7 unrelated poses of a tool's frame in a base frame.
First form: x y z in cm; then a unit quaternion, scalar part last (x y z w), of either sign.
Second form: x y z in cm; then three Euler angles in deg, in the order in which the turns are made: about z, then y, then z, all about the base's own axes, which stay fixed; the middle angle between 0 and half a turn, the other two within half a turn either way. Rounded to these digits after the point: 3 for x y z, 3 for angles.
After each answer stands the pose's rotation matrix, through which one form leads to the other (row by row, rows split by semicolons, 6 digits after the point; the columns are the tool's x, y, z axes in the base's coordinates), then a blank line. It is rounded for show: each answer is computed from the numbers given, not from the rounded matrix.
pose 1, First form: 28.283 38.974 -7.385 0.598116 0.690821 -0.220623 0.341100
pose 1, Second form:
28.283 38.974 -7.385 7.991 132.063 -73.781
-0.051816 0.976891 0.207362; 0.675873 0.187166 -0.712857; -0.735194 0.103213 -0.669953

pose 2, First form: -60.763 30.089 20.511 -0.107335 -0.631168 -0.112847 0.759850
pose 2, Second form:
-60.763 30.089 20.511 -178.796 79.618 161.901
0.177785 0.306986 -0.934961; -0.036001 0.951490 0.305568; 0.983411 -0.020666 0.180213

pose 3, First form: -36.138 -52.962 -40.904 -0.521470 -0.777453 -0.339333 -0.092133
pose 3, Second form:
-36.138 -52.962 -40.904 108.661 138.827 40.958
-0.439161 0.748310 0.497162; 0.873365 0.225844 0.431542; 0.210646 0.623720 -0.752729

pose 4, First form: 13.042 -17.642 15.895 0.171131 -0.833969 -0.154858 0.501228
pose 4, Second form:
13.042 -17.642 15.895 151.235 116.717 174.427
-0.438970 -0.130197 -0.889019; -0.440674 0.893466 0.086742; 0.783015 0.429845 -0.449579

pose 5, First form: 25.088 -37.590 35.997 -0.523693 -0.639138 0.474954 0.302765
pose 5, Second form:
25.088 -37.590 35.997 -83.186 111.439 -161.846
-0.268158 0.381825 -0.884478; 0.957023 0.000328 -0.290011; -0.110443 -0.924234 -0.365504

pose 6, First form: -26.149 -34.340 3.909 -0.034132 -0.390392 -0.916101 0.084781
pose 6, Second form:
-26.149 -34.340 3.909 100.284 46.143 90.291
-0.983294 0.181986 -0.003659; -0.128686 -0.680812 0.721065; 0.128732 0.709490 0.692858

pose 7, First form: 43.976 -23.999 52.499 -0.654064 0.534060 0.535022 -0.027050
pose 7, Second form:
43.976 -23.999 52.499 42.127 115.216 143.662
-0.142937 -0.669674 -0.728770; -0.727563 -0.428096 0.536083; -0.670985 0.606853 -0.426040

